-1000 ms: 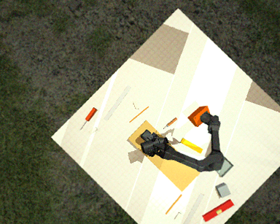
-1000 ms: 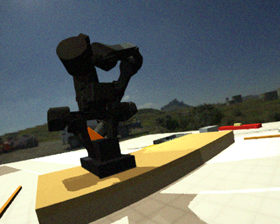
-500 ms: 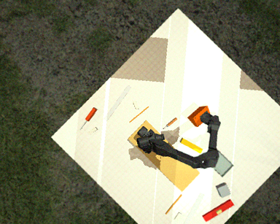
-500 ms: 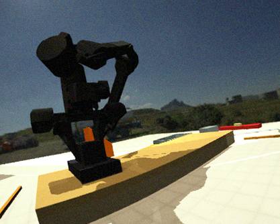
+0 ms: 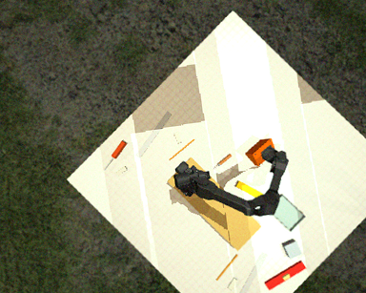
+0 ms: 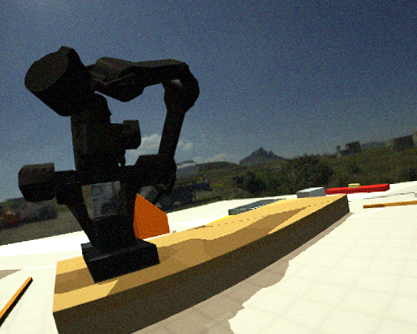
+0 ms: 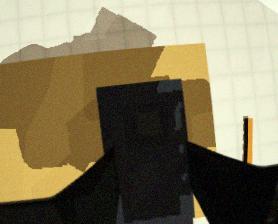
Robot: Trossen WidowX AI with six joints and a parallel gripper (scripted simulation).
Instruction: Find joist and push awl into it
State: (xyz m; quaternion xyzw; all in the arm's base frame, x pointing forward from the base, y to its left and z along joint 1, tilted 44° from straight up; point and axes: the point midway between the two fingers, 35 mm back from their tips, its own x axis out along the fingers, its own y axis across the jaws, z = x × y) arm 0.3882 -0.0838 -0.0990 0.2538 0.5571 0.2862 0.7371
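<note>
The pale teal tray lies 300 mm behind my gripper tip, 470 mm to the left of it and 50 mm below it. Also, from my gripper tip: yellow bar (220 mm behind, 260 mm to the left, 60 mm below); then stud finder (10 mm ahead, 20 mm above); then awl (190 mm behind, 40 mm to the left, 60 mm below).
</note>
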